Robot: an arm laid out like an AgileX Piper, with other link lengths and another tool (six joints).
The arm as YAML. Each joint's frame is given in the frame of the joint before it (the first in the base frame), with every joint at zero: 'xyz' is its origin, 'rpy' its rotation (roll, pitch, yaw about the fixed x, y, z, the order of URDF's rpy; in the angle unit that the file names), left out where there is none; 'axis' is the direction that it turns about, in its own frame. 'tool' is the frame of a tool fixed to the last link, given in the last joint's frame.
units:
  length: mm
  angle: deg
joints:
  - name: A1
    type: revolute
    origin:
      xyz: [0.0, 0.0, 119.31]
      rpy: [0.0, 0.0, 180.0]
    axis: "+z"
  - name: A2
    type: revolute
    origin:
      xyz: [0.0, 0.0, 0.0]
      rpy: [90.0, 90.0, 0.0]
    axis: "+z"
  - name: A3
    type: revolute
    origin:
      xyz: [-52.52, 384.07, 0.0]
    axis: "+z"
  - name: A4
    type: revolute
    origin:
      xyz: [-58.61, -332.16, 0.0]
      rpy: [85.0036, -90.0, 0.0]
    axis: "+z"
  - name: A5
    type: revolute
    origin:
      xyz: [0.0, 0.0, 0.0]
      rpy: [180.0, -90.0, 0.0]
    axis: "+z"
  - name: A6
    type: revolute
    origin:
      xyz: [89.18, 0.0, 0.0]
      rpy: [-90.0, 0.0, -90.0]
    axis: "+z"
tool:
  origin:
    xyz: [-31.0, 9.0, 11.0]
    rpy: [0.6, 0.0, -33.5]
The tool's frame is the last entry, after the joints.
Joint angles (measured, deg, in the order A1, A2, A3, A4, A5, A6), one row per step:
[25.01, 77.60, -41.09, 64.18, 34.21, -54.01]
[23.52, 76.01, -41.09, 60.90, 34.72, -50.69]
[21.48, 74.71, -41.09, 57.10, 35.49, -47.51]
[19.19, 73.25, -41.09, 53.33, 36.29, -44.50]
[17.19, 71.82, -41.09, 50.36, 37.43, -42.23]
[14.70, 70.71, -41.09, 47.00, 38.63, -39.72]
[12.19, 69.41, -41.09, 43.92, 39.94, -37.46]
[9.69, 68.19, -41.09, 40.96, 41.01, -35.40]
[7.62, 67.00, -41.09, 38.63, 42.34, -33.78]
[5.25, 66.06, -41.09, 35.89, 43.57, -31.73]
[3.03, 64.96, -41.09, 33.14, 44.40, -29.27]
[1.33, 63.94, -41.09, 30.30, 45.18, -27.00]
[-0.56, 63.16, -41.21, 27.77, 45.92, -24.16]
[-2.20, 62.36, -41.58, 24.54, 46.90, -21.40]
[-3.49, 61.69, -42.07, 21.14, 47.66, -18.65]
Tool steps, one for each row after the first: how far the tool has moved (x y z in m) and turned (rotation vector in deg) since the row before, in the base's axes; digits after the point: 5 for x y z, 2 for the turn. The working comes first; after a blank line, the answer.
Tool pose at each row, in the base's axes (x y z in m, rotation vector in deg; the steps are taken from these numbers as rounded here):
[0.25882, 0.17108, 0.26751, -119.75, -76.35, -54.75]
[0.25714, 0.16047, 0.27420, -121.65, -75.44, -55.03]
[0.25689, 0.14718, 0.27882, -124.14, -74.75, -54.90]
[0.25624, 0.13256, 0.28408, -126.87, -73.90, -55.07]
[0.25401, 0.12012, 0.28938, -128.89, -73.27, -55.11]
[0.25287, 0.10547, 0.29274, -131.80, -72.16, -54.61]
[0.25033, 0.09097, 0.29698, -134.60, -70.92, -54.29]
[0.24771, 0.07670, 0.30082, -137.59, -69.58, -54.13]
[0.24366, 0.06528, 0.30466, -139.86, -68.48, -53.71]
[0.24018, 0.05245, 0.30715, -142.92, -66.71, -52.83]
[0.23599, 0.04043, 0.31041, -146.23, -64.31, -52.44]
[0.23137, 0.03053, 0.31326, -149.22, -62.65, -51.86]
[0.22759, 0.02079, 0.31604, -152.47, -59.41, -51.18]
[0.22354, 0.01115, 0.32013, -155.84, -57.23, -50.28]
[0.22024, 0.00254, 0.32457, -159.22, -55.38, -49.56]

[-0.00168, -0.01061, 0.00669, -0.75, 0.01, -1.57]
[-0.00025, -0.01329, 0.00462, -1.34, 0.16, -1.70]
[-0.00065, -0.01462, 0.00526, -1.41, -0.04, -1.98]
[-0.00223, -0.01244, 0.00530, -1.06, 0.01, -1.43]
[-0.00114, -0.01465, 0.00336, -1.49, 0.45, -2.01]
[-0.00254, -0.01450, 0.00424, -1.35, 0.34, -2.03]
[-0.00262, -0.01427, 0.00384, -1.46, 0.20, -2.21]
[-0.00405, -0.01142, 0.00384, -1.10, 0.36, -1.64]
[-0.00348, -0.01283, 0.00249, -1.38, 0.74, -2.28]
[-0.00419, -0.01202, 0.00326, -1.28, 0.46, -2.78]
[-0.00462, -0.00990, 0.00285, -1.48, 0.43, -2.21]
[-0.00378, -0.00974, 0.00278, -0.95, 0.72, -3.08]
[-0.00405, -0.00964, 0.00409, -1.64, 0.63, -2.57]
[-0.00330, -0.00861, 0.00444, -1.88, 0.41, -2.41]

